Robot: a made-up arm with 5 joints.
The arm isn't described. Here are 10 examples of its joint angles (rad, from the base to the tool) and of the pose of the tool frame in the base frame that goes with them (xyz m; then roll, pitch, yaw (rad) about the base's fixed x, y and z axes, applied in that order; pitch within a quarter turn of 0, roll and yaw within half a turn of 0).
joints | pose
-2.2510 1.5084 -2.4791 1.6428 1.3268 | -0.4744 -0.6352 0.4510 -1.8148 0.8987 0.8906
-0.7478 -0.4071 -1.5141 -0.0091 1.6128 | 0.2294 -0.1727 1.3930 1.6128 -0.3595 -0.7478
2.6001 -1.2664 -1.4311 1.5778 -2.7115 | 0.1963 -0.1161 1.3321 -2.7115 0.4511 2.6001
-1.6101 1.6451 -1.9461 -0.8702 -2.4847 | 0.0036 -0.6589 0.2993 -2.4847 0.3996 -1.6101
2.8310 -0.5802 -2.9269 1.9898 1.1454 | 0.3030 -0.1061 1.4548 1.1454 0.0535 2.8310
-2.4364 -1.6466 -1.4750 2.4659 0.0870 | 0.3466 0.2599 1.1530 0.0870 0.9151 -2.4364
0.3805 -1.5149 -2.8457 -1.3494 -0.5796 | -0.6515 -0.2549 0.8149 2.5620 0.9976 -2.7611
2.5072 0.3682 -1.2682 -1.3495 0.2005 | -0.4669 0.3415 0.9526 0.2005 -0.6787 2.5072
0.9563 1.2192 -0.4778 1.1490 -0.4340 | 0.1340 0.1835 0.3784 2.7076 -0.3196 -2.1853
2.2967 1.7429 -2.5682 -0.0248 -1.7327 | -0.5081 0.5825 0.3859 -1.7327 0.7207 2.2967
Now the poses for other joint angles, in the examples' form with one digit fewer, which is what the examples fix.
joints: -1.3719 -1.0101 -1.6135 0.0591 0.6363
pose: -0.003 0.196 1.423 0.636 -0.994 -1.372
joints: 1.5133 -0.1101 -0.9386 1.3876 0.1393
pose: 0.034 0.481 0.976 -3.002 1.232 -1.628
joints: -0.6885 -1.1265 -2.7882 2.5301 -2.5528
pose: -0.422 0.377 1.213 -2.553 0.186 -0.689
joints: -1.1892 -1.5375 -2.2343 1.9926 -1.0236
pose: -0.211 0.607 1.115 -1.024 -0.208 -1.189
